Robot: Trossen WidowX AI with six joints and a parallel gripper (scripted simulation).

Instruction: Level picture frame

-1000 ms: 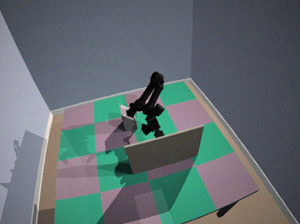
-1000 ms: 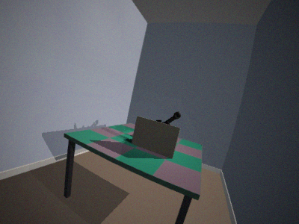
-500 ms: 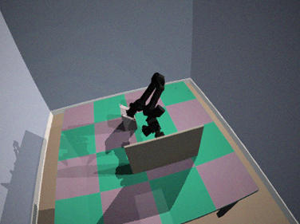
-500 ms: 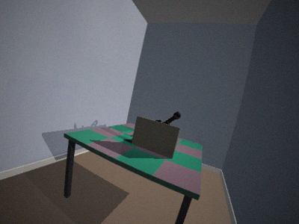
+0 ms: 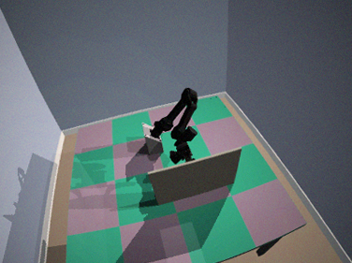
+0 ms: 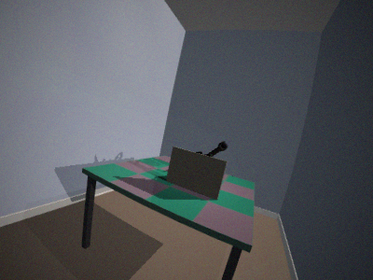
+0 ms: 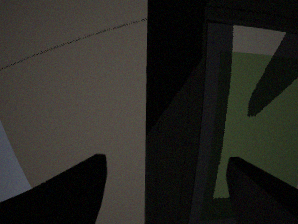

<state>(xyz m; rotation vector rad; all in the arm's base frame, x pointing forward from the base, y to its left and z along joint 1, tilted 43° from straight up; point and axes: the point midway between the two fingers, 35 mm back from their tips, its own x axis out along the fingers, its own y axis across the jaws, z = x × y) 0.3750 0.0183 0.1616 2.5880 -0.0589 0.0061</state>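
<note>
Right now my gripper tip is 20 mm short of the picture frame, 10 mm to the right of it and 50 mm above it. Also, from my gripper tip: wall panel 30 mm ahead, 10 mm to the left, 60 mm below.
</note>
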